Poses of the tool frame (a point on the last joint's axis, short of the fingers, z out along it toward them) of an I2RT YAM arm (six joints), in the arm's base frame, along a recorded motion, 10 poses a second.
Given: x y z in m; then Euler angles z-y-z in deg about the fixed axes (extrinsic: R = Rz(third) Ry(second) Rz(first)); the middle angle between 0 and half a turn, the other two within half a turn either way.
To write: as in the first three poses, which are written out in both.
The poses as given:
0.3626, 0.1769, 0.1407, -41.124, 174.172, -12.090
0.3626, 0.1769, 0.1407, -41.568, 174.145, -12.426
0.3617, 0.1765, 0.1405, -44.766, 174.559, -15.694
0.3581, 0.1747, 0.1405, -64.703, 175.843, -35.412
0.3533, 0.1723, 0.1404, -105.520, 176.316, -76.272
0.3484, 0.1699, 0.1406, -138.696, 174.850, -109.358
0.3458, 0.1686, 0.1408, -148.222, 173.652, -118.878
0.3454, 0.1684, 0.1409, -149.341, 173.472, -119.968
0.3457, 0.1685, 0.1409, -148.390, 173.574, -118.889
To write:
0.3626, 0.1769, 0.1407, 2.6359, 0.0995, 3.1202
0.3626, 0.1769, 0.1407, 2.6341, 0.0998, 3.1195
0.3617, 0.1765, 0.1405, 2.6354, 0.0914, 3.1158
0.3581, 0.1747, 0.1405, 2.6316, 0.0591, 3.0995
0.3533, 0.1723, 0.1404, 2.6316, 0.0152, 3.0791
0.3484, 0.1699, 0.1406, 2.6283, -0.0298, 3.0568
0.3458, 0.1686, 0.1408, 2.6268, -0.0534, 3.0445
0.3454, 0.1684, 0.1409, 2.6261, -0.0568, 3.0428
0.3457, 0.1685, 0.1409, 2.6240, -0.0541, 3.0433

